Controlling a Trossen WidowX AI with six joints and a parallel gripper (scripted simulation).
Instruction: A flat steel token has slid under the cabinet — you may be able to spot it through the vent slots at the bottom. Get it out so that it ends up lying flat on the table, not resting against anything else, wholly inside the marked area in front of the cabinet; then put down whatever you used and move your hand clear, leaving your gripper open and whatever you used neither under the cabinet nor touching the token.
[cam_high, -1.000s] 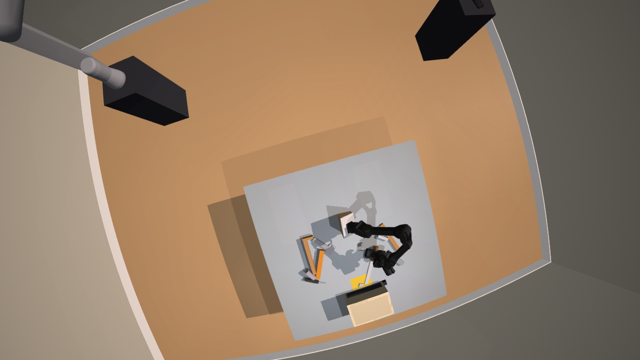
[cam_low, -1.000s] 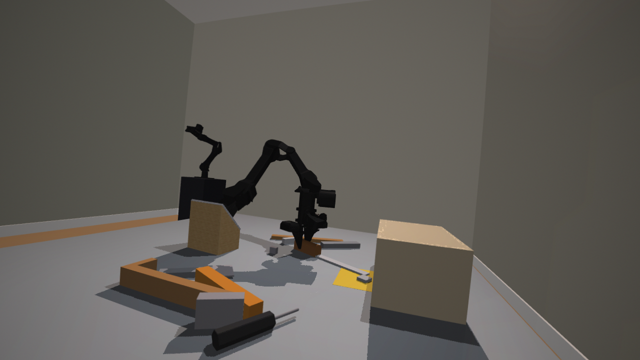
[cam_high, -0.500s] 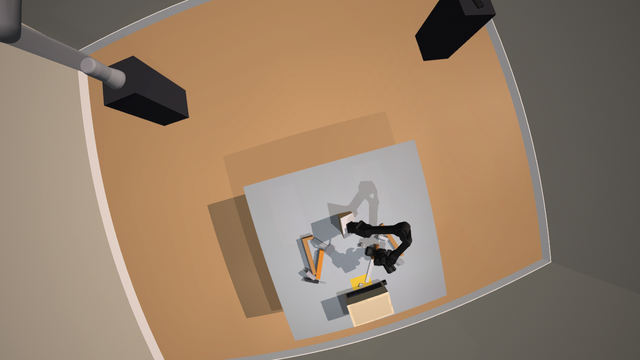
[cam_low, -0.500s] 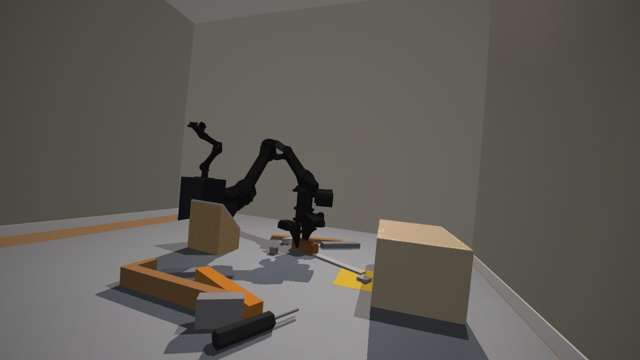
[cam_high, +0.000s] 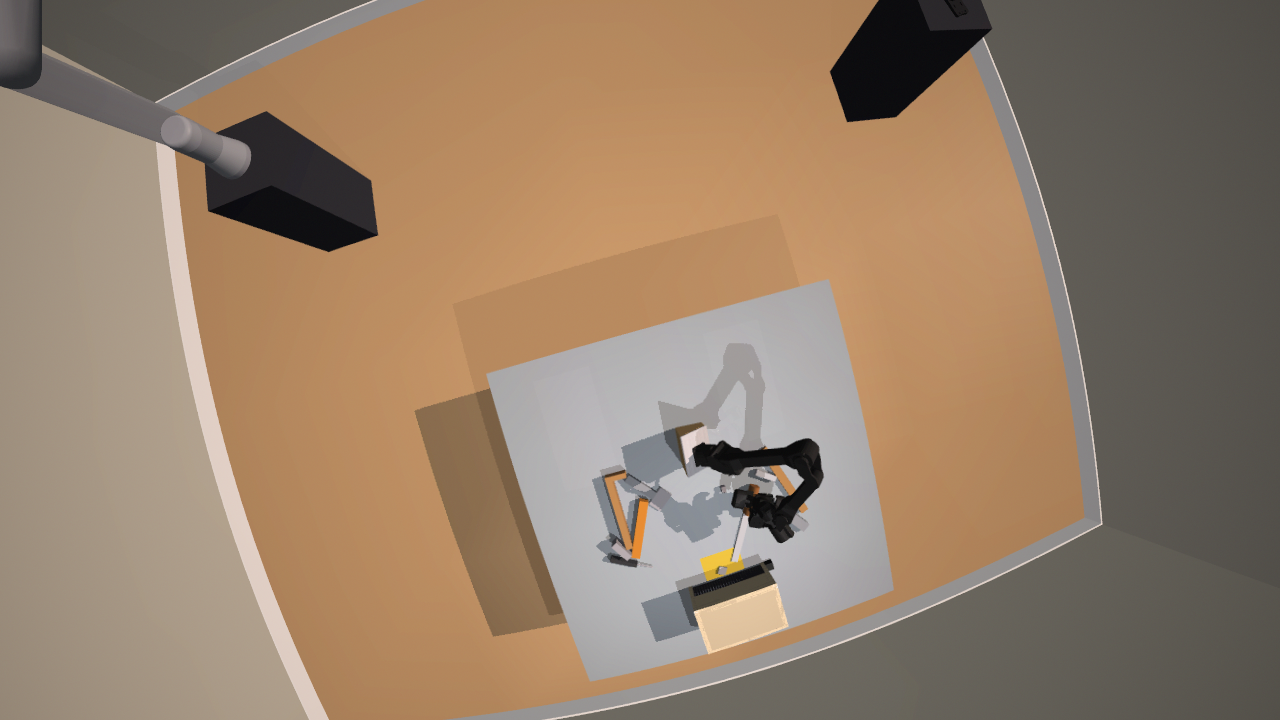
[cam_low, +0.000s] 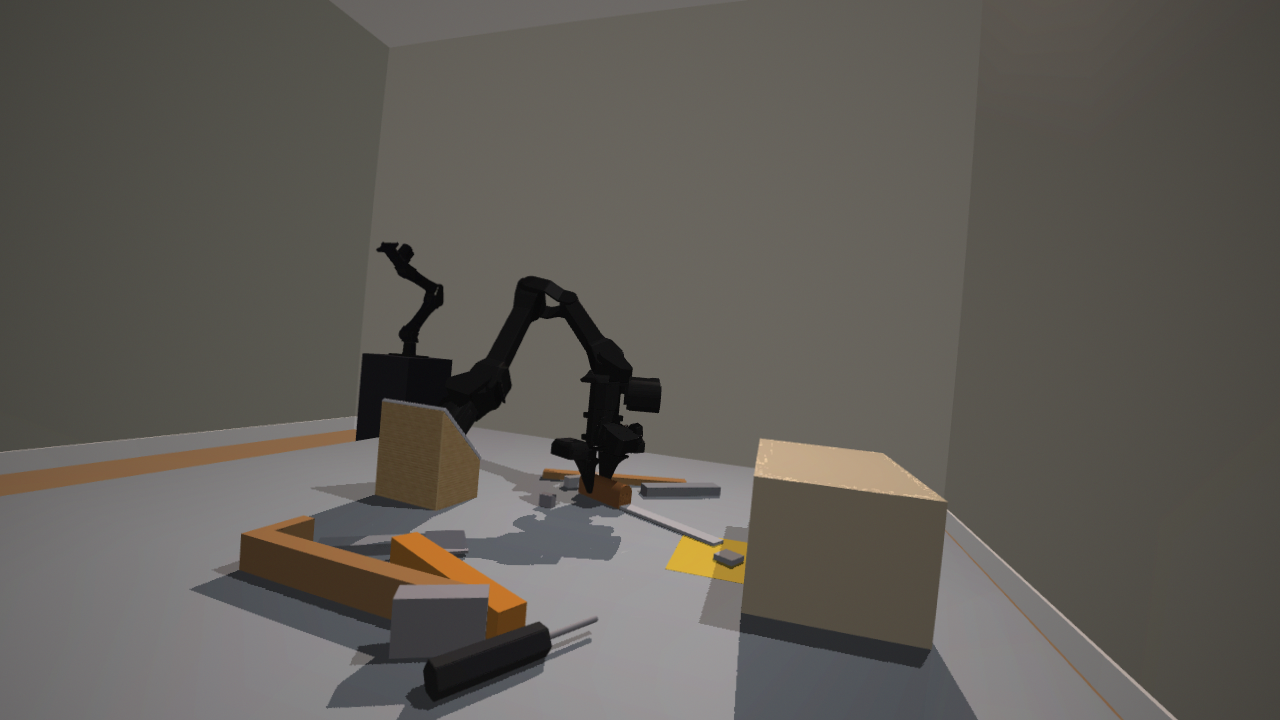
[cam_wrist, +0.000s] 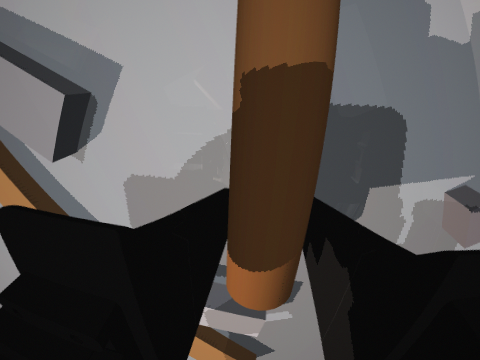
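My gripper tip is 20 mm past the orange stick and 130 mm to the right of it. Round my gripper tip: grey bar: 130 mm ahead, 130 mm to the left; grey cube: 50 mm behind, 100 mm to the right; flat grey token: 280 mm ahead, 160 mm to the right, 10 mm below.
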